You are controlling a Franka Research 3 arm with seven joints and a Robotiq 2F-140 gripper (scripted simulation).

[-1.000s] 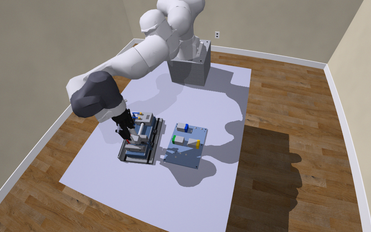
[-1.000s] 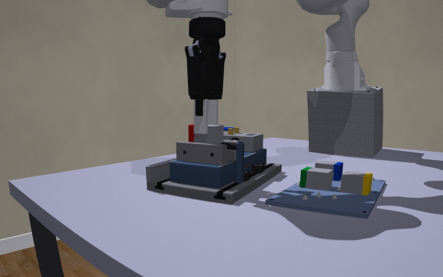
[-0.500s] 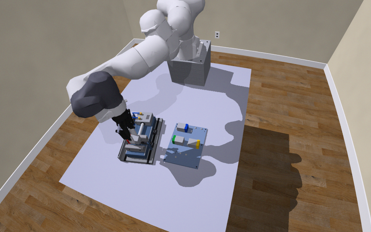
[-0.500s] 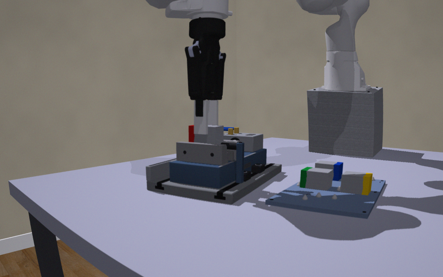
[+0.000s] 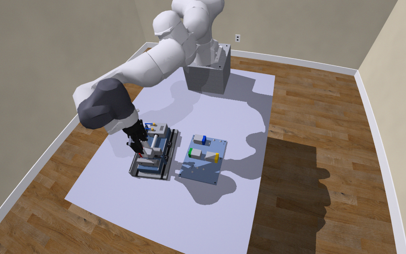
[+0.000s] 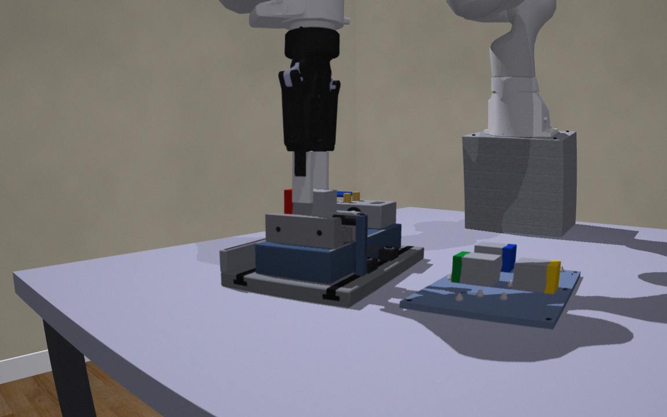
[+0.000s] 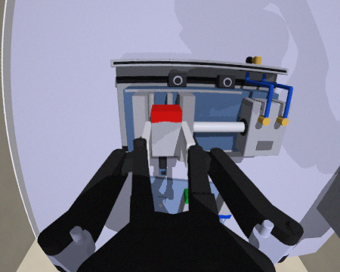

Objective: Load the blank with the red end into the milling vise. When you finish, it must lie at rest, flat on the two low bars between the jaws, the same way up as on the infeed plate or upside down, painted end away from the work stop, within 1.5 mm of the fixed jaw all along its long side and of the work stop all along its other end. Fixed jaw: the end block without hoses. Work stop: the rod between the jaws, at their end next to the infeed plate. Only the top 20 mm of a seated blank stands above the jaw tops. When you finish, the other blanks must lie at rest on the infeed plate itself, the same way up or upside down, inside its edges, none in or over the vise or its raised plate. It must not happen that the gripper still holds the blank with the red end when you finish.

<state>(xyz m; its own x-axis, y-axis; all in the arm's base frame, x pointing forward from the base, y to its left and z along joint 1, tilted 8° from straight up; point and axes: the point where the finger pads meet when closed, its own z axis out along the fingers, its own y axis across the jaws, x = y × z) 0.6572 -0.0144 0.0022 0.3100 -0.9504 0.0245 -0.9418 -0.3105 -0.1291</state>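
Now: the red-ended blank 4 cm below my hand. From my hand the other things lie so: hosed end block 15 cm behind, 7 cm below, 4 cm to the right; fixed jaw 7 cm below, 3 cm ahead, 2 cm to the left; blue work stop rod 8 cm below, 7 cm to the left, 2 cm behind.
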